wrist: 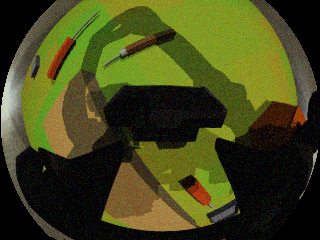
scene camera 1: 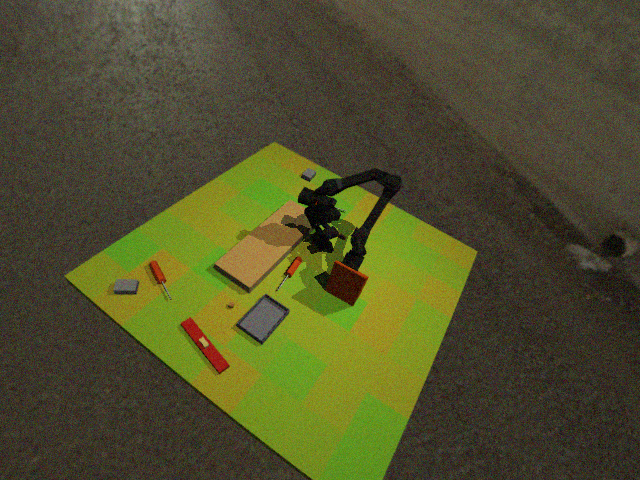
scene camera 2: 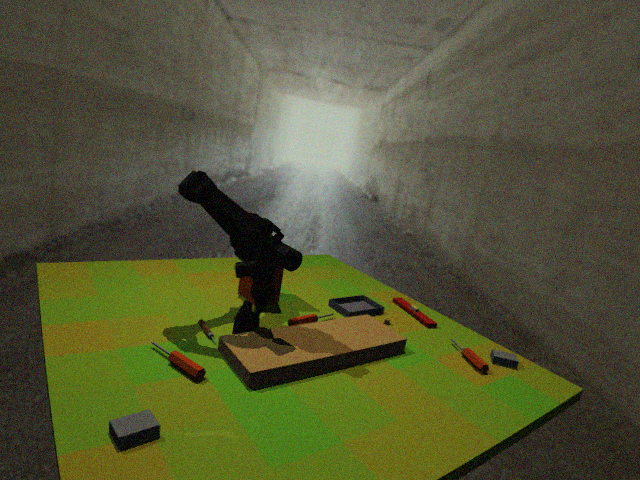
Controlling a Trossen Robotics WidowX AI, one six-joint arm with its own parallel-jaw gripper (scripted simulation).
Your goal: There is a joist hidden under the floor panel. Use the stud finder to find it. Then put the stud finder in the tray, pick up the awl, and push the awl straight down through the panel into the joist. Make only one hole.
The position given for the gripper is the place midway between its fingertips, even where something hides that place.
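Note:
A grey tray (scene camera 1: 261,320) appears in the scene, and scene camera 2 shows the grey tray (scene camera 2: 353,306) as well. There is also a stud finder (wrist: 160,112), along with a red level (scene camera 1: 219,363). The wrist view does not show the red level, hidden by the gripper. Open and holding nothing, the gripper (scene camera 2: 256,308) can be seen in the wrist view too, where the gripper (wrist: 170,145) appears.

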